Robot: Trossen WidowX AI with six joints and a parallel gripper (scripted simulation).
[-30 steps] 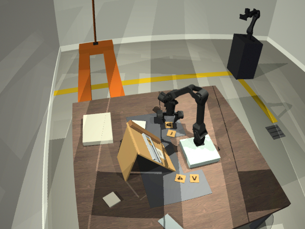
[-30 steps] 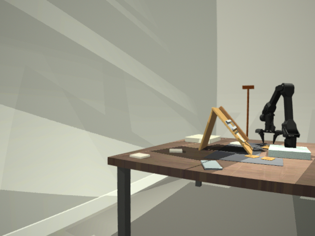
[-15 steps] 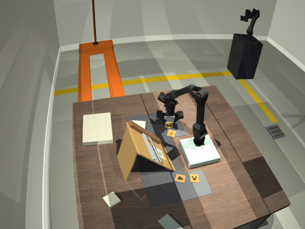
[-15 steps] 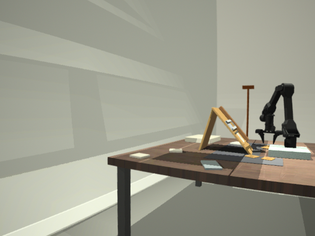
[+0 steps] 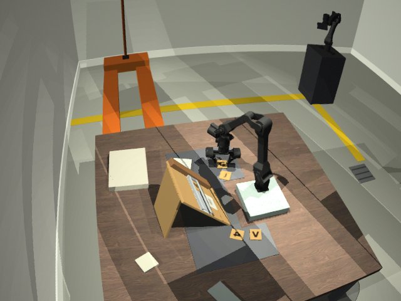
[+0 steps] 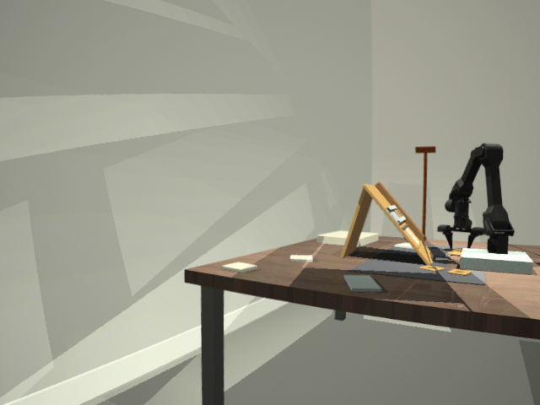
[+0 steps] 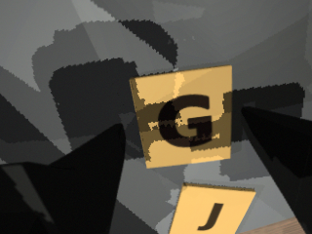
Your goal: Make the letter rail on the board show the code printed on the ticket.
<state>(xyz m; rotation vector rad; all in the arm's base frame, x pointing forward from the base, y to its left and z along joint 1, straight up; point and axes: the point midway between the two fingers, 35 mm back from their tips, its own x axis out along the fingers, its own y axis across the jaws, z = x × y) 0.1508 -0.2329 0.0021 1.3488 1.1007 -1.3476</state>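
The white card lies 220 mm ahead of my gripper tip and 20 mm to the right of it. Also, from my gripper tip: cream box: 520 mm ahead, 30 mm to the right, 10 mm above; grey mat: 50 mm ahead, 260 mm to the left, 10 mm below; white ticket: 140 mm ahead, 320 mm to the left, 80 mm above.
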